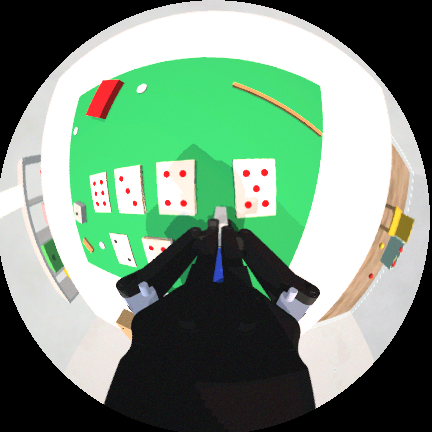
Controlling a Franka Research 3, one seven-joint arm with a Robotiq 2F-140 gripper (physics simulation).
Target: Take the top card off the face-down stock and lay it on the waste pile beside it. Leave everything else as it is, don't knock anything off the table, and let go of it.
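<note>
My gripper (220,214) is shut, its fingertips together with nothing between them, above the green mat (200,105). The face-down stock (218,270) shows as a narrow blue strip between the fingers; the rest of it is hidden behind the gripper. A face-up card pile with red dots (156,246) lies left of the stock, partly hidden by the left finger linkage. I cannot tell for certain whether it is the waste pile. The height of the fingertips above the mat is hard to tell.
Face-up piles (176,192) (256,181) (129,184) (100,190) lie in a row ahead, and a two-dot card (121,250) lies left. A red block (103,99), a wooden stick (275,104), a white disc (142,88) and a small grey die (80,212) lie on the mat.
</note>
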